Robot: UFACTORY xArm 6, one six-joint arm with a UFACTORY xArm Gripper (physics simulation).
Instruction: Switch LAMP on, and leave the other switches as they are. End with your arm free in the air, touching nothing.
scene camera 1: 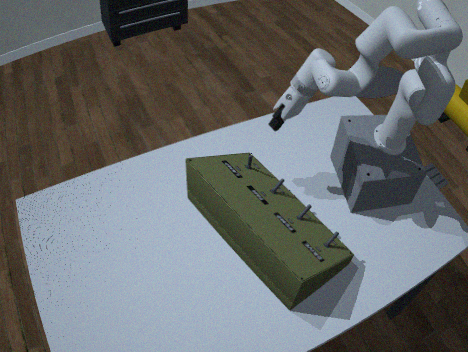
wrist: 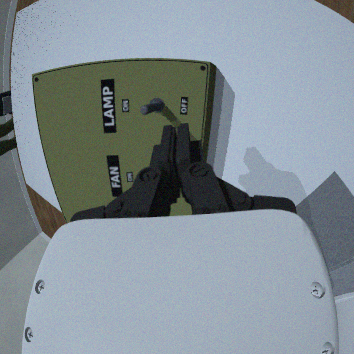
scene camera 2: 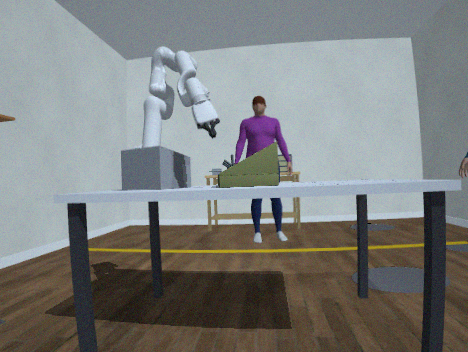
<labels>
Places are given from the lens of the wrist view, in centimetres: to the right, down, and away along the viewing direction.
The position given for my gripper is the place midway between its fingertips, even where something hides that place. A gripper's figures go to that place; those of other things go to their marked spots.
my gripper [wrist: 178,142]: 0, -2, 13
olive sloped switch box [wrist: 94,139]: -13, -6, 27
</labels>
